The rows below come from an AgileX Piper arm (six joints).
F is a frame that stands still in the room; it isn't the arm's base.
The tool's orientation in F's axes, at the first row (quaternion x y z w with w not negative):
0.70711, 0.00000, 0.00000, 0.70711
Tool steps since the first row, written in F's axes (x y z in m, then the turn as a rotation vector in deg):
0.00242, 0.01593, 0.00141, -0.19, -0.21, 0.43
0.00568, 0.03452, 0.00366, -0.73, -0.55, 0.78
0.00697, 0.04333, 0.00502, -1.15, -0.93, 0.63
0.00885, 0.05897, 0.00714, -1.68, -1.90, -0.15
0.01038, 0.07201, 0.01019, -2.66, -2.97, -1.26
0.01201, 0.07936, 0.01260, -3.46, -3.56, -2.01
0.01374, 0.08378, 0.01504, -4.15, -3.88, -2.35
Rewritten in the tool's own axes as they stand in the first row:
0.00242, 0.00141, -0.01593, -0.19, 0.43, 0.21
0.00568, 0.00366, -0.03452, -0.73, 0.78, 0.55
0.00697, 0.00502, -0.04333, -1.15, 0.63, 0.93
0.00885, 0.00714, -0.05897, -1.68, -0.15, 1.90
0.01038, 0.01019, -0.07201, -2.66, -1.26, 2.97
0.01201, 0.01260, -0.07936, -3.46, -2.01, 3.56
0.01374, 0.01504, -0.08378, -4.15, -2.35, 3.88

